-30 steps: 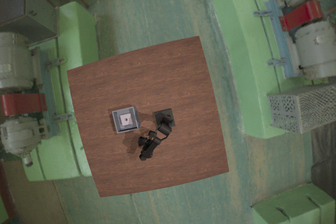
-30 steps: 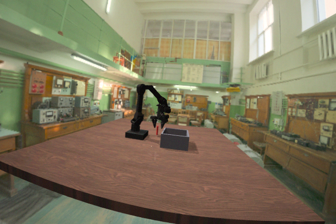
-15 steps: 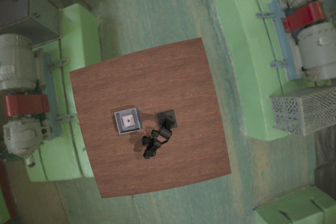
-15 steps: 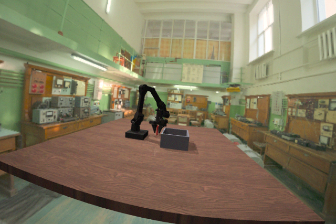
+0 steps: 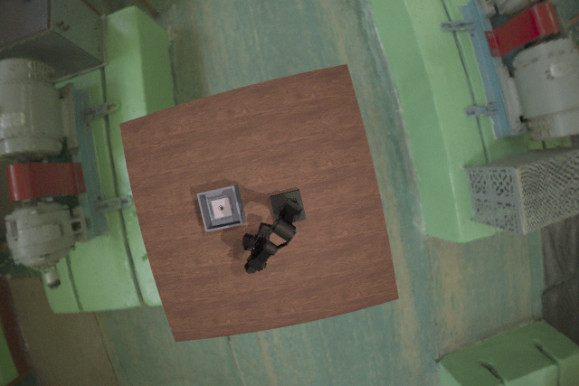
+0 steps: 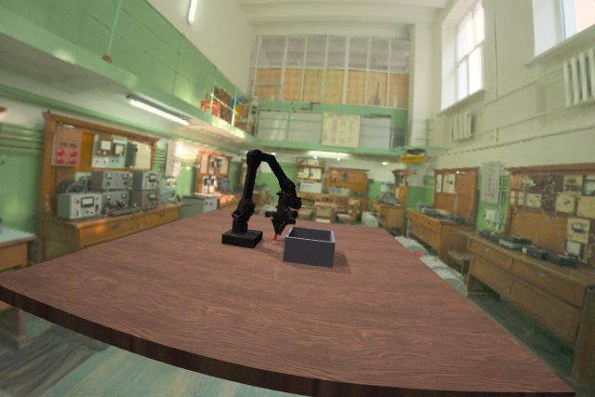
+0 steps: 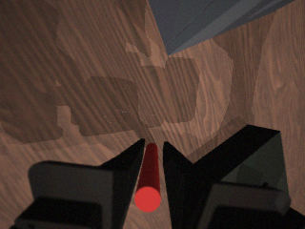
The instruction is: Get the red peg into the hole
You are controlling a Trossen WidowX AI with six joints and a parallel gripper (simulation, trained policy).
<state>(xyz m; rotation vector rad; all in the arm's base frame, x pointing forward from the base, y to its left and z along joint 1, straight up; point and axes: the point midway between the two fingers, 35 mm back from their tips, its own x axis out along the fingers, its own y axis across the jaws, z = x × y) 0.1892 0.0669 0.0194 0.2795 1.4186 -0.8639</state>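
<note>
Right now my gripper tip is 10 mm past the red peg, 10 mm to the right of it and 10 mm below it. From my gripper tip the other things lie so: dark grey box (130 mm ahead, 190 mm to the right).
</note>
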